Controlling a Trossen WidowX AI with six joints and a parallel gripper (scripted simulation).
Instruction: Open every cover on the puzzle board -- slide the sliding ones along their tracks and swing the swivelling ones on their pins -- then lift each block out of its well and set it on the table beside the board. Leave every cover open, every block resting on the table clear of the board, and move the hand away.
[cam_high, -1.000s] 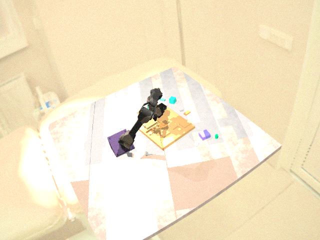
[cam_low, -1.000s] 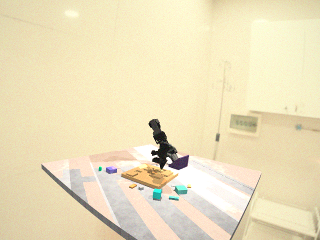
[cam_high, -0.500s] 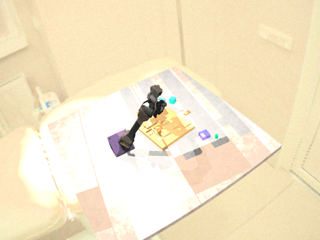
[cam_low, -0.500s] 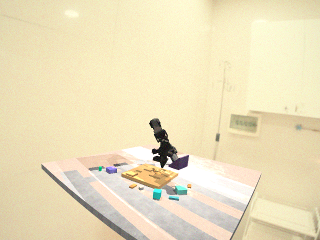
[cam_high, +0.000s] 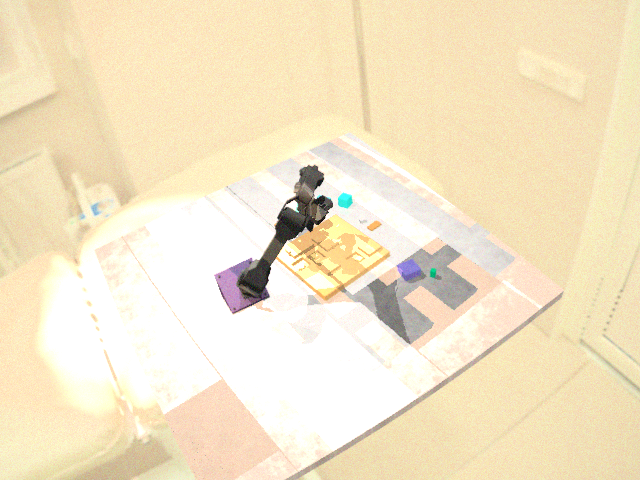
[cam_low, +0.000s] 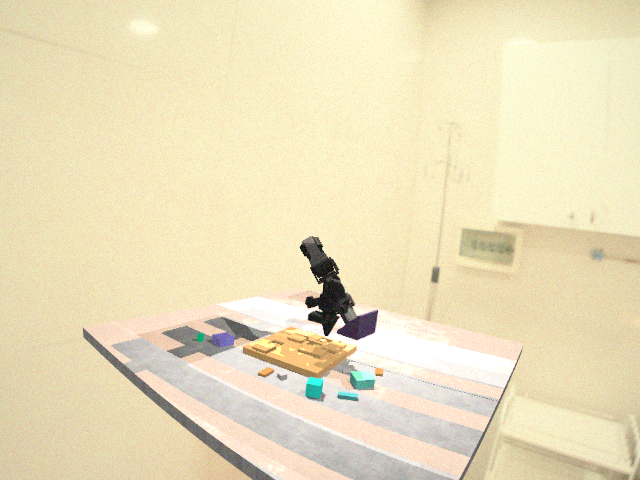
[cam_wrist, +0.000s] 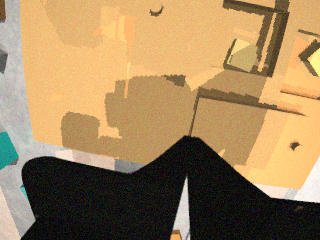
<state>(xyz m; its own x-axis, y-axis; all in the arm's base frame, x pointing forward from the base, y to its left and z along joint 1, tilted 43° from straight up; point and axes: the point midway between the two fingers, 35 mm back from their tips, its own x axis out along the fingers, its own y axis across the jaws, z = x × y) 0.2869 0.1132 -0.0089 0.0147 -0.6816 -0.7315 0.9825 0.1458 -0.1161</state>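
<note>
The small grey piece lies 22 cm ahead of my gripper tip, 7 cm below it and 2 cm to the left of it. From my gripper tip the other things lie so: cyan cube 22 cm ahead, 15 cm to the left, 6 cm below; teal block 20 cm to the left, 7 cm below, 6 cm ahead; flat teal piece 22 cm to the left, 17 cm ahead, 7 cm below.
</note>
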